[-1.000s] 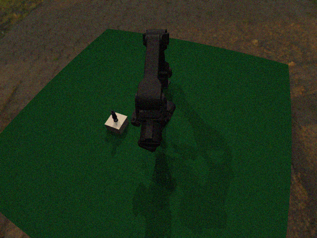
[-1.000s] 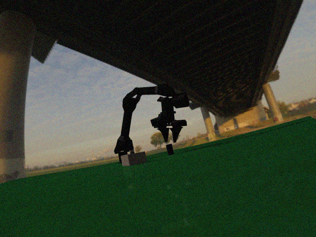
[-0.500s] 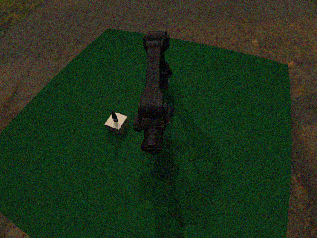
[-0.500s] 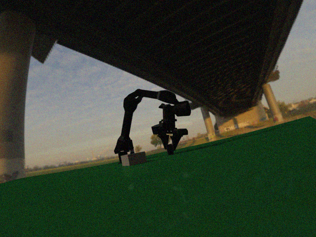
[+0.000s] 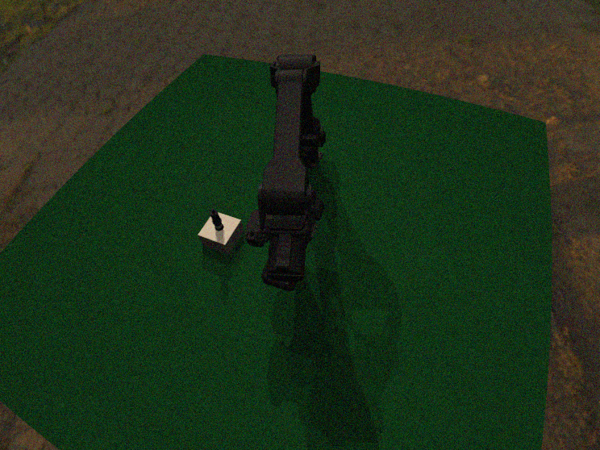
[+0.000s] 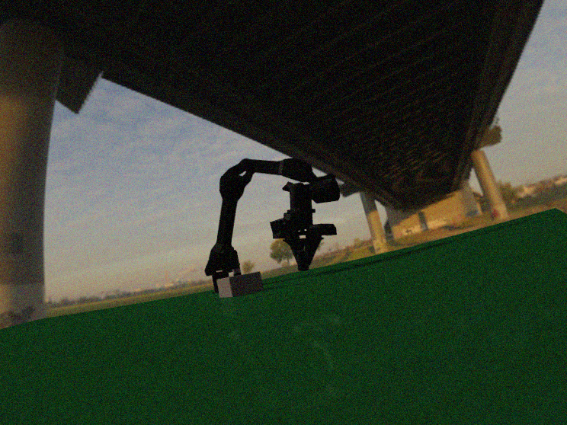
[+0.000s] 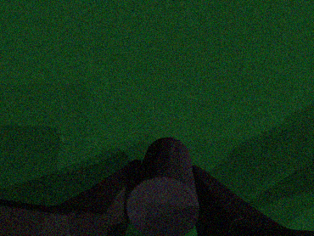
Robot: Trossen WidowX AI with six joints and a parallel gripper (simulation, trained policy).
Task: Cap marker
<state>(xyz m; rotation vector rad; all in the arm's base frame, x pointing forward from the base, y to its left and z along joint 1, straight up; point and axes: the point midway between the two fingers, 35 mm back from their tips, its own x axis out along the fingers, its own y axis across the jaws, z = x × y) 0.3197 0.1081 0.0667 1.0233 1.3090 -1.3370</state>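
My gripper tip is now 19 cm to the left of the pale holder block and 1 cm above it. Round my gripper tip: dark cap: 1 cm above.
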